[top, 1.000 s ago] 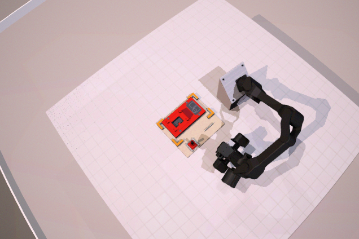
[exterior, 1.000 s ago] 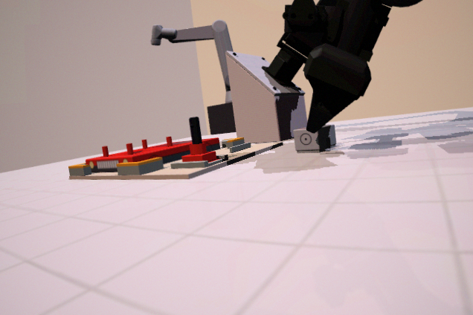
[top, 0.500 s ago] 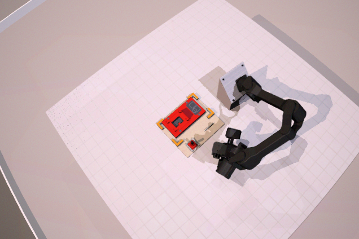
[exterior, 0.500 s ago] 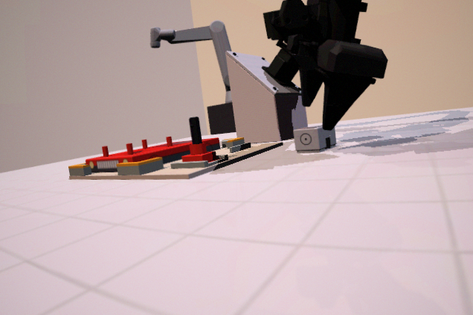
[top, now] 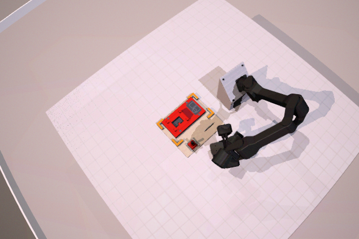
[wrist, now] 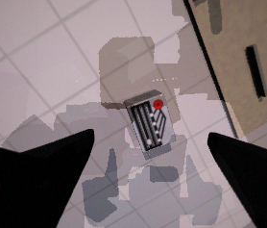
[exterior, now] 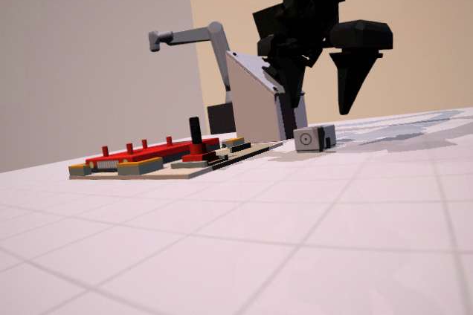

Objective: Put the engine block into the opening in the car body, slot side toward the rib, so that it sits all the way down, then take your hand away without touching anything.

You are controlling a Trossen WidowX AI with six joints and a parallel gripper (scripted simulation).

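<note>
My gripper tip is now 4 cm above the engine block.
</note>
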